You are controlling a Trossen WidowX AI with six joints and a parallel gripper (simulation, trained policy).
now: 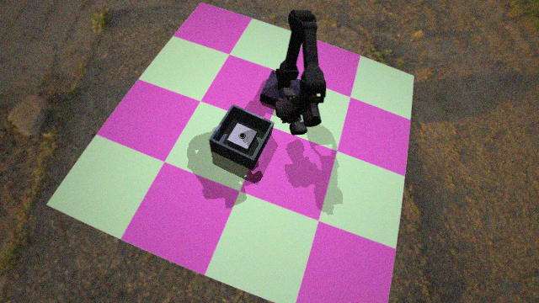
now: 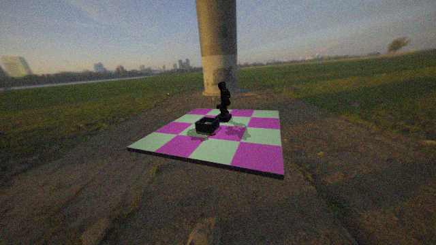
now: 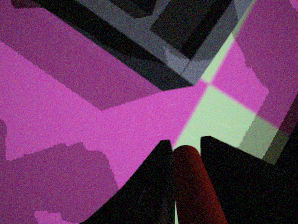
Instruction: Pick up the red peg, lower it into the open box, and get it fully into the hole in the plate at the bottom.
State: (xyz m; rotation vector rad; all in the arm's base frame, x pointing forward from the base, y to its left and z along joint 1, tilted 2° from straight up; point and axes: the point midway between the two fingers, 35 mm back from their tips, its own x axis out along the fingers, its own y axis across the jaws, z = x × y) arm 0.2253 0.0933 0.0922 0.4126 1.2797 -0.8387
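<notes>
Right now my gripper tip is 100 mm short of the light grey plate, 120 mm to the left of it and 70 mm above it. From my gripper tip the other things lie so: red peg (10 mm behind, 10 mm to the left, 30 mm above); grey box (100 mm ahead, 120 mm to the right, 90 mm below).
</notes>
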